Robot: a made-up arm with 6 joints. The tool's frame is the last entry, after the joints.
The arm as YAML. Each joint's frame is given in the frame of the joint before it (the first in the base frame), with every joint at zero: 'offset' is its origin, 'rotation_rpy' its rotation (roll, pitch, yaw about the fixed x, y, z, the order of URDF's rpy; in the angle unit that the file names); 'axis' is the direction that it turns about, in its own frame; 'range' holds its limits. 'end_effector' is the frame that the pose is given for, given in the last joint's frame.
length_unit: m
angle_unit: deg
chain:
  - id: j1
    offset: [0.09, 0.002, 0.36]
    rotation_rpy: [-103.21, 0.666, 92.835]
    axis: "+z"
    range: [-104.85, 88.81]
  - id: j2
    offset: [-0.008, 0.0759, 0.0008]
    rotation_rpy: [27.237, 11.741, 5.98]
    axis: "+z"
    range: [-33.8, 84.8]
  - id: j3
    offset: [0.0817, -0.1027, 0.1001]
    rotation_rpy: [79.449, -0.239, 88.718]
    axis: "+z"
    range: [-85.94, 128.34]
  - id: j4
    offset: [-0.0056, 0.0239, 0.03]
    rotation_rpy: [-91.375, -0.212, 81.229]
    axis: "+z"
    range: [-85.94, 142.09]
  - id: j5
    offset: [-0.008, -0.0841, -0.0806]
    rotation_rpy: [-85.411, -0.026, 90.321]
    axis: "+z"
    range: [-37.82, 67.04]
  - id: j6
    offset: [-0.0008, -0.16, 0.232]
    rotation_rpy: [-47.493, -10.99, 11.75]
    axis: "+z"
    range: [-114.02, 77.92]
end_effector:
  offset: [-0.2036, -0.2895, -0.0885]
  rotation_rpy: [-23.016, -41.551, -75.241]
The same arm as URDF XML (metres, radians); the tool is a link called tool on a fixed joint. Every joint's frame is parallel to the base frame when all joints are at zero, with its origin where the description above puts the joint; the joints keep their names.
<robot name="arm">
  <joint name="tool_joint" type="fixed">
    <parent link="link6"/>
    <child link="tool"/>
    <origin xyz="0.112 0.1641 0.306" rpy="3.1416 0 0"/>
  </joint>
  <joint name="j6" type="revolute">
    <parent link="link5"/>
    <child link="link6"/>
    <origin xyz="0.232 -0.003 0.16" rpy="0 0 0"/>
    <axis xyz="0.663291 0.292596 -0.688791"/>
    <limit lower="-1.99" upper="1.36"/>
  </joint>
  <joint name="j5" type="revolute">
    <parent link="link4"/>
    <child link="link5"/>
    <origin xyz="0.002 0.086 -0.079" rpy="0 0 0"/>
    <axis xyz="1 0 0"/>
    <limit lower="-0.6601" upper="1.1701"/>
  </joint>
  <joint name="j4" type="revolute">
    <parent link="link3"/>
    <child link="link4"/>
    <origin xyz="-0.022 0.03 0.011" rpy="0 0 0"/>
    <axis xyz="0.08 -0.024 0.996506"/>
    <limit lower="-1.4999" upper="2.4799"/>
  </joint>
  <joint name="j3" type="revolute">
    <parent link="link2"/>
    <child link="link3"/>
    <origin xyz="-0.058 0.101 0.117" rpy="0 0 0"/>
    <axis xyz="0 1 0"/>
    <limit lower="-1.4999" upper="2.24"/>
  </joint>
  <joint name="j2" type="revolute">
    <parent link="link1"/>
    <child link="link2"/>
    <origin xyz="0.017 -0.008 -0.074" rpy="0 0 0"/>
    <axis xyz="-0.95742 0.183104 0.223205"/>
    <limit lower="-0.5899" upper="1.48"/>
  </joint>
  <joint name="j1" type="revolute">
    <parent link="base"/>
    <child link="link1"/>
    <origin xyz="0.09 0.002 0.36" rpy="0 0 0"/>
    <axis xyz="-0.972217 -0.050801 -0.228504"/>
    <limit lower="-1.83" upper="1.55"/>
  </joint>
  <link name="base"/>
  <link name="link1"/>
  <link name="link2"/>
  <link name="link3"/>
  <link name="link4"/>
  <link name="link5"/>
  <link name="link6"/>
  <link name="tool"/>
</robot>

